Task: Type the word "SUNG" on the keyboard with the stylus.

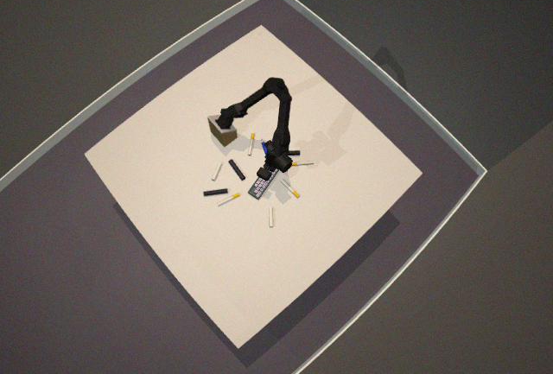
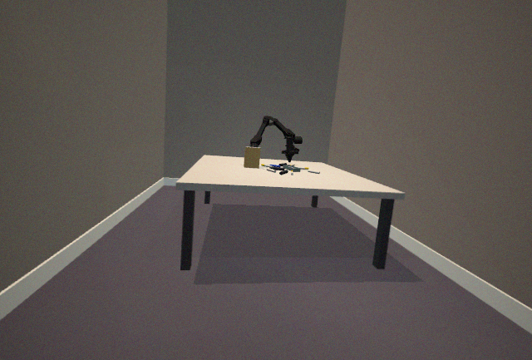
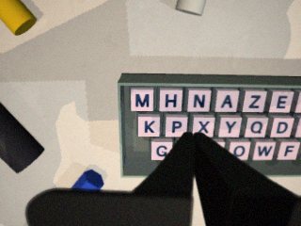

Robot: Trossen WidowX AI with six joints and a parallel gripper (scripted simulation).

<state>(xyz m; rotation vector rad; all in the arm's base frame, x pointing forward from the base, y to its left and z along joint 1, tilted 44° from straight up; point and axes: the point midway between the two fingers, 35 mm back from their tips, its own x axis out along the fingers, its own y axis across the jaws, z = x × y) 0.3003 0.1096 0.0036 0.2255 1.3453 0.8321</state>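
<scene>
Now: gripper tip 70 mm to the left of the S key, 40 mm short of it and 40 mm above it. From my gripper tip the other things lie so: blue stylus (150 mm behind, 60 mm to the left, 50 mm below).
</scene>
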